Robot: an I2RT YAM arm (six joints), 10 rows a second.
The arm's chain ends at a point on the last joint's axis. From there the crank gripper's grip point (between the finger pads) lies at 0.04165 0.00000 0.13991 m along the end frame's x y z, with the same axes.
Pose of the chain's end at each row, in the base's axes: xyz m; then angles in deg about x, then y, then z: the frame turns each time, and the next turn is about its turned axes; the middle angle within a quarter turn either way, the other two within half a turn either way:
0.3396, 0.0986, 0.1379, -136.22, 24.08, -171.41
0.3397, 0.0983, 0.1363, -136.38, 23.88, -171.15
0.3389, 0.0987, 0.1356, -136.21, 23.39, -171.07
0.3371, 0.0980, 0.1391, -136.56, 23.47, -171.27
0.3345, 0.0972, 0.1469, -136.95, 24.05, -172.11
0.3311, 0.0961, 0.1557, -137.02, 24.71, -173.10
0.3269, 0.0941, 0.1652, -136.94, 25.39, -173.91
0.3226, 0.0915, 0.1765, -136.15, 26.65, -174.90
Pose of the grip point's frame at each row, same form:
0.3591, 0.2031, 0.0378, -136.22, 24.08, -171.41
0.3587, 0.2027, 0.0360, -136.38, 23.88, -171.15
0.3567, 0.2035, 0.0356, -136.21, 23.39, -171.07
0.3551, 0.2021, 0.0384, -136.56, 23.47, -171.27
0.3538, 0.2001, 0.0452, -136.95, 24.05, -172.11
0.3520, 0.1982, 0.0535, -137.02, 24.71, -173.10
0.3495, 0.1958, 0.0629, -136.94, 25.39, -173.91
0.3483, 0.1937, 0.0755, -136.15, 26.65, -174.90

